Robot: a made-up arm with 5 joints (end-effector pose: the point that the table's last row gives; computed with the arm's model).
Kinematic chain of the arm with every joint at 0, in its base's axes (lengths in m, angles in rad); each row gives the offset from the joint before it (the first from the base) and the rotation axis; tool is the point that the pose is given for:
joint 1: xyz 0 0 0.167 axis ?
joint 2: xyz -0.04 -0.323 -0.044 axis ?
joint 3: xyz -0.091 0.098 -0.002 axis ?
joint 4: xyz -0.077 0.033 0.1 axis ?
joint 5: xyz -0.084 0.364 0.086 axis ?
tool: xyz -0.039 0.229 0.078
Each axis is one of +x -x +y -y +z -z.
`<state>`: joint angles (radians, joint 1 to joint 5).
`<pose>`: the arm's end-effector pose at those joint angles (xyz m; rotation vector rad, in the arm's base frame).
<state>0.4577 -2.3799 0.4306 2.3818 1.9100</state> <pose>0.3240 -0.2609 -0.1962 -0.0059 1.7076 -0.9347</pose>
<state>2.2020 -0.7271 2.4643 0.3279 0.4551</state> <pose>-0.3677 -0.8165 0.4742 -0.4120 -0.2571 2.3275</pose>
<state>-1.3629 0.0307 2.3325 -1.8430 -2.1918</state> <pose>0.3082 0.3867 -0.0862 0.1336 0.8193 -0.4867</pose>
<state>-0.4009 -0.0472 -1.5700 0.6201 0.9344</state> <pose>-0.5650 -0.0784 0.5011 0.9928 -1.2050 -0.2229</pose>
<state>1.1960 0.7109 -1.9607 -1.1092 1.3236</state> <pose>-0.3250 -0.5602 0.7797 0.8572 -1.0893 -2.7940</pose>
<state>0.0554 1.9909 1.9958 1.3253 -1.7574</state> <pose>-0.3679 0.0049 0.0677 0.9261 -1.0672 0.8011</pose>
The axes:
joint 1: +y
joint 2: -z
joint 3: -x
joint 4: -x
joint 5: -y

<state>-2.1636 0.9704 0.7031 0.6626 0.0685</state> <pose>0.3477 0.1849 0.6152 0.0811 -1.1457 -1.5620</pose>
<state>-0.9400 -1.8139 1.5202 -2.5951 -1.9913</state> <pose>-0.6267 -0.5800 0.1403 -1.7369 1.6680 1.0445</pose>
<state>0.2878 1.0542 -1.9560 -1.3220 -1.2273</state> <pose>-0.6878 -0.4400 0.0773 1.9977 -1.0742 1.1161</pose>
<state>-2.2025 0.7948 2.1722 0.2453 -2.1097</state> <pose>0.6585 -0.3662 0.2528 1.5351 0.9003 -1.6713</pose>
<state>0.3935 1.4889 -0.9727 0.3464 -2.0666</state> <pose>0.5527 -0.1206 0.4276 1.5723 1.4710 -0.6578</pose>
